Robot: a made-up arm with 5 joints. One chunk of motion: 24 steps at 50 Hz.
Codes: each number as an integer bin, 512 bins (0 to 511) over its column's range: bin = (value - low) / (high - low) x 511, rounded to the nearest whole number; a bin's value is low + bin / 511 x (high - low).
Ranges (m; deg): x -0.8..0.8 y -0.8..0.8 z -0.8..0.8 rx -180..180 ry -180..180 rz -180..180
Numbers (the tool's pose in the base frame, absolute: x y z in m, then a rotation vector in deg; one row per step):
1: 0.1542 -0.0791 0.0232 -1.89 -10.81 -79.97
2: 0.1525 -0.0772 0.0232 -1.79 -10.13 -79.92
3: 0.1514 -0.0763 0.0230 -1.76 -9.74 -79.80
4: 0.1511 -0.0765 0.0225 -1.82 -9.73 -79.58
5: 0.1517 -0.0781 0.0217 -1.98 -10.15 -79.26
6: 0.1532 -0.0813 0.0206 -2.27 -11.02 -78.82
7: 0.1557 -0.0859 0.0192 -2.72 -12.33 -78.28
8: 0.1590 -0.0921 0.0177 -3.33 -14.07 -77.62
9: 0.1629 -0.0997 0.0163 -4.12 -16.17 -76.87
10: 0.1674 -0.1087 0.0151 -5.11 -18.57 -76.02
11: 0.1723 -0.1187 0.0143 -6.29 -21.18 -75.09
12: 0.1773 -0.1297 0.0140 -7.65 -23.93 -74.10
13: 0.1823 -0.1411 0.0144 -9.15 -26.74 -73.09
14: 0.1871 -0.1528 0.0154 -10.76 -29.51 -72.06
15: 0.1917 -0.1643 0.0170 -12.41 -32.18 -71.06
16: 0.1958 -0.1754 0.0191 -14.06 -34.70 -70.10
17: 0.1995 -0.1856 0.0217 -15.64 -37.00 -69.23
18: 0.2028 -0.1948 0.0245 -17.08 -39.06 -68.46
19: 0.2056 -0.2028 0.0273 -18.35 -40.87 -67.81
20: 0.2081 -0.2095 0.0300 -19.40 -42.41 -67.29
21: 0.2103 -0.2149 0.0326 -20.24 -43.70 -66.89
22: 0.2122 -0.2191 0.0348 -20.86 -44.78 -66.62
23: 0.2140 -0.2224 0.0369 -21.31 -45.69 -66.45
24: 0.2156 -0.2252 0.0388 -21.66 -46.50 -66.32
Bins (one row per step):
1: 305 230 263 253 240 142
2: 304 231 263 253 241 142
3: 304 231 263 253 242 142
4: 304 231 263 253 242 143
5: 304 231 262 253 241 143
6: 304 230 262 252 240 144
7: 305 228 262 252 238 144
8: 306 226 261 251 236 145
9: 308 224 261 250 233 146
10: 309 221 260 248 229 148
11: 311 218 260 247 225 149
12: 312 214 260 245 222 150
13: 314 210 260 243 218 152
14: 315 207 260 240 214 153
15: 317 203 261 238 210 155
16: 318 199 262 236 206 156
17: 319 196 262 233 203 157
18: 320 193 263 231 200 158
19: 321 191 264 229 197 159
20: 322 189 265 228 195 160
21: 323 187 266 227 193 161
22: 323 186 267 226 192 161
23: 324 184 267 225 191 161
24: 324 184 268 225 189 161

